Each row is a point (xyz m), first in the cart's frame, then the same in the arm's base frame.
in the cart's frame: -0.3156 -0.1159 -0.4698
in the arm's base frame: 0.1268 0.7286 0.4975
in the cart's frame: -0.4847 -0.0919 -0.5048
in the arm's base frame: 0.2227 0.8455 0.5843
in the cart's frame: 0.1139 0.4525 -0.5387
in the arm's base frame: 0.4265 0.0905 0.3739
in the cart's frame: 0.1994 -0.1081 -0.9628
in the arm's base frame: 0.2636 0.5151 -0.1689
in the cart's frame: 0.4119 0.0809 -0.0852
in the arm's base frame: -0.2185 -0.0366 0.3917
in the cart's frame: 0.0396 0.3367 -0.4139
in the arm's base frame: 0.2923 0.1754 0.4703
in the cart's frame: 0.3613 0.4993 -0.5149
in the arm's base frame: 0.3612 -0.1228 0.2547
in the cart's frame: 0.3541 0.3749 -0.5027
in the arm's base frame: 0.2680 -0.0441 0.2264
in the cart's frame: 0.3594 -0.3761 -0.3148
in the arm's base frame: -0.3820 0.3593 0.1074
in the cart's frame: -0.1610 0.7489 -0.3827
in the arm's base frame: 0.6327 0.0517 0.7530
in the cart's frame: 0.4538 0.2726 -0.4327
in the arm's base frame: 0.1184 -0.0740 0.1812
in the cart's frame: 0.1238 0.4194 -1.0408
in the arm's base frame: 0.7110 0.2656 -0.0025
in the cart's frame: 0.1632 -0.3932 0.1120
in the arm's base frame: -0.5922 0.3725 0.5276
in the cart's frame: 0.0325 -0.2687 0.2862
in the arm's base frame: -0.5678 0.3321 0.7740
